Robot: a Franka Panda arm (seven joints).
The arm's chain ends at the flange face. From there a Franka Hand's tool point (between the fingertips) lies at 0.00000 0.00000 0.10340 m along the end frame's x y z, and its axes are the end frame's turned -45 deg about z.
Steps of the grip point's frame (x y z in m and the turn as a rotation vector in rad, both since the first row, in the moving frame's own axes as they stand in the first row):
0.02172 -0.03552 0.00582 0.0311 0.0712 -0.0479
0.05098 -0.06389 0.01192 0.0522 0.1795 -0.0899
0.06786 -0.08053 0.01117 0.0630 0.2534 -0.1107
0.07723 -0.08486 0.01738 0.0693 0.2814 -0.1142
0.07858 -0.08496 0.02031 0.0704 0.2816 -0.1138
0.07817 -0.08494 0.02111 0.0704 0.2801 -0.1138
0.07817 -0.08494 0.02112 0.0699 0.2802 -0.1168
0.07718 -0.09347 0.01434 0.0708 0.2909 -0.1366
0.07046 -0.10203 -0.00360 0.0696 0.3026 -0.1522
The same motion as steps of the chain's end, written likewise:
-0.01251 -0.03294 0.00613 0.0723 0.0284 -0.0479
-0.01761 -0.06399 0.01372 0.1638 0.0900 -0.0899
-0.02142 -0.08134 0.01467 0.2237 0.1346 -0.1107
-0.01920 -0.08851 0.02169 0.2480 0.1500 -0.1142
-0.01825 -0.08945 0.02463 0.2489 0.1493 -0.1138
-0.01843 -0.08925 0.02539 0.2478 0.1483 -0.1138
-0.01843 -0.08926 0.02540 0.2476 0.1487 -0.1168
-0.02553 -0.09361 0.01893 0.2558 0.1556 -0.1366
-0.03697 -0.09401 0.00133 0.2632 0.1648 -0.1522

